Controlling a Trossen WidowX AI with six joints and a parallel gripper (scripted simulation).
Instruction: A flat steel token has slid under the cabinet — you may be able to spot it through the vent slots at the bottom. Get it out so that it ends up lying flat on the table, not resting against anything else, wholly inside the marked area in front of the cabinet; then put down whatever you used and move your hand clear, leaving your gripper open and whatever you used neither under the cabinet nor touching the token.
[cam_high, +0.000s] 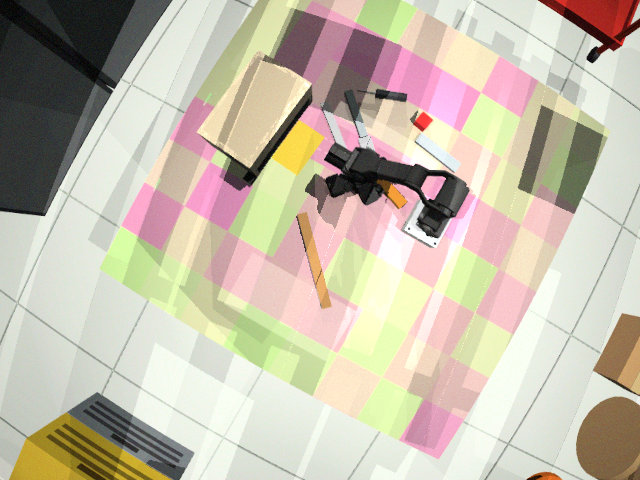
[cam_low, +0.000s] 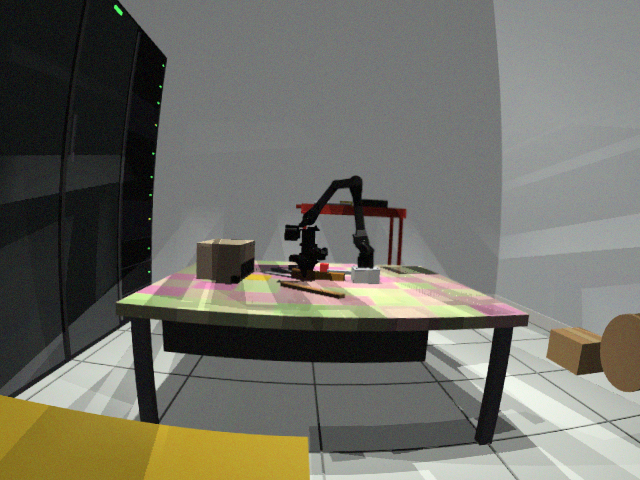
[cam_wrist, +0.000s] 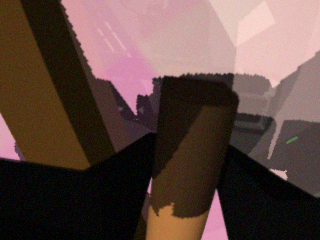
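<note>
Now: the orange bar 5 cm behind my gripper tip and 5 cm to the right of it. Also, from my gripper tip: grey bar (13 cm behind, 25 cm to the right); then grey tool (10 cm ahead, 14 cm to the right); then red cube (3 cm behind, 29 cm to the right, 1 cm above).
</note>
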